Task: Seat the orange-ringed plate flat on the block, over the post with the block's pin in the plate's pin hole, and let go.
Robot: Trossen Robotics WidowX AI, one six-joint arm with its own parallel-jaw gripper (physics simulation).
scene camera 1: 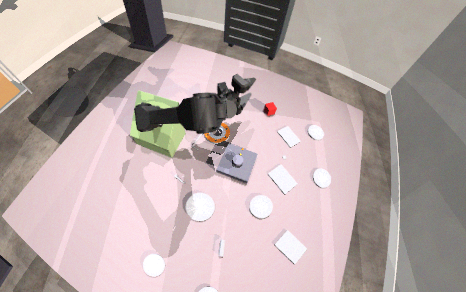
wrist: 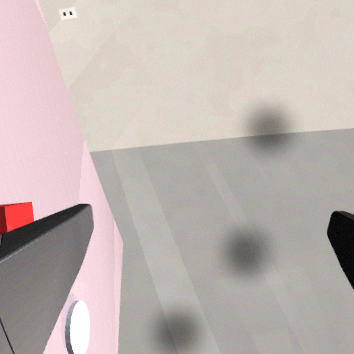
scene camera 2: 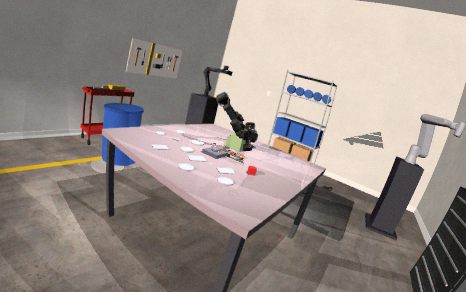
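Pixels of known places: gripper, fingertip midpoint: (scene camera 1: 253, 86) (wrist: 213, 219) (scene camera 2: 256, 140); arm's base, origin of the base link: (scene camera 1: 156, 115).
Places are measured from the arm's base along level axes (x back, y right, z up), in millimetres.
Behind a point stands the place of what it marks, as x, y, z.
The orange-ringed plate (scene camera 1: 212, 140) @(-194, -59, -139) (scene camera 2: 236, 156) @(-229, -120, -138) lies on the pink table beside the block, apart from it, partly shaded by the arm. The grey square block (scene camera 1: 245, 172) @(-363, 31, -126) (scene camera 2: 214, 153) @(-372, -33, -126) has a round post (scene camera 1: 238, 160) @(-324, 1, -111) standing on it, with small orange and yellow marks near one edge; I cannot tell the pin clearly. My gripper (scene camera 1: 250, 91) @(-284, -251, 29) (wrist: 213, 219) @(-284, -251, 29) is open and empty, raised above the table beyond the plate, on the side away from the block. In the wrist view it points towards the wall and floor; plate and block do not show there.
A green block-like body (scene camera 1: 172, 145) @(-74, 45, -92) (scene camera 2: 233, 143) @(-73, 8, -106) stands under the arm. A red cube (scene camera 1: 270, 109) @(-378, -294, -111) (scene camera 2: 252, 170) @(-393, -324, -121) (wrist: 19, 216) @(-368, -321, -110) lies near the gripper. White discs (scene camera 1: 261, 206) @(-459, 130, -140) and white rectangular pieces (scene camera 1: 282, 179) @(-509, -1, -145) are spread over the table (scene camera 1: 100, 200) @(110, 345, -150).
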